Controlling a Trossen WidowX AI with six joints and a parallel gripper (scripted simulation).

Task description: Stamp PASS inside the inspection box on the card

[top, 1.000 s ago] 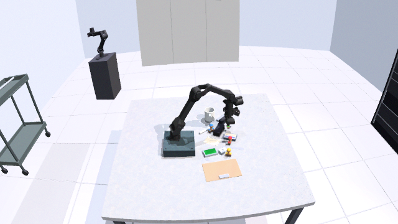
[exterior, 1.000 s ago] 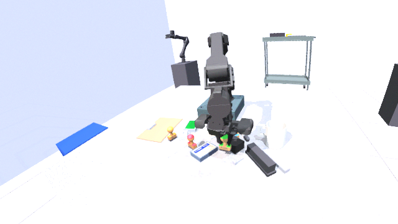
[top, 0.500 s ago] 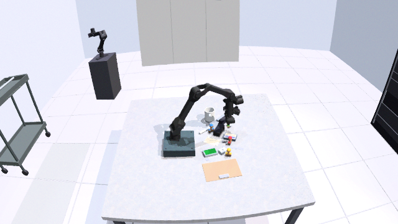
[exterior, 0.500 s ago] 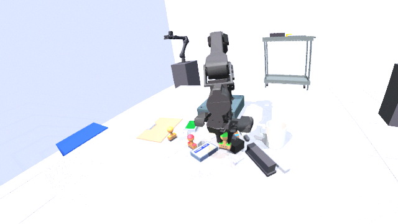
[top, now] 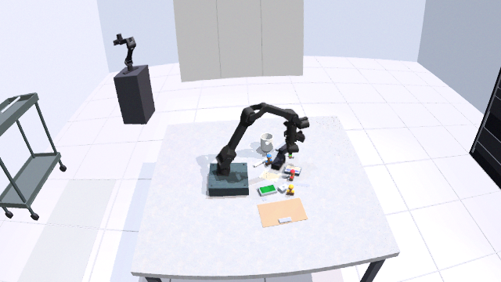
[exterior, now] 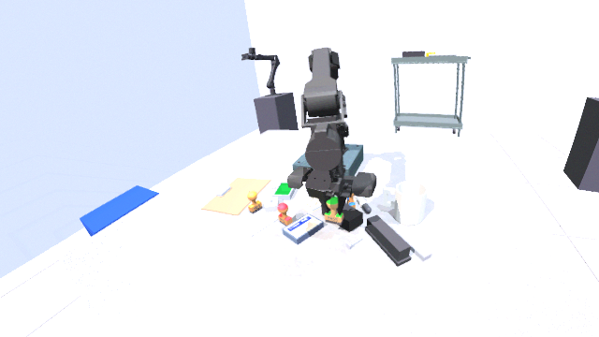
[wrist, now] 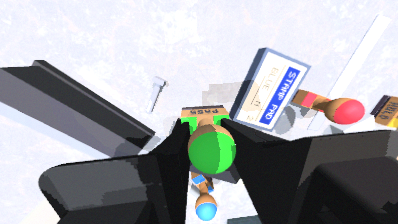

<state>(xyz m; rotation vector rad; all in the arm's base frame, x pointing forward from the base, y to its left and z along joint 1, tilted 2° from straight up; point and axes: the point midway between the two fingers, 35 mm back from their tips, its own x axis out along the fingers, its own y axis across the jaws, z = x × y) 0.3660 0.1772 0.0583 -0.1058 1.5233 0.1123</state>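
The green ink pad lies 120 mm behind my gripper tip, 250 mm to the right of it and 70 mm below it. The rest, counted from my gripper tip: blue-and-white stamp pad box (20 mm ahead, 80 mm to the right, 60 mm below); then black box (70 mm behind, 20 mm to the right, 50 mm below); then bolt (10 mm ahead, 50 mm to the left, 70 mm below).
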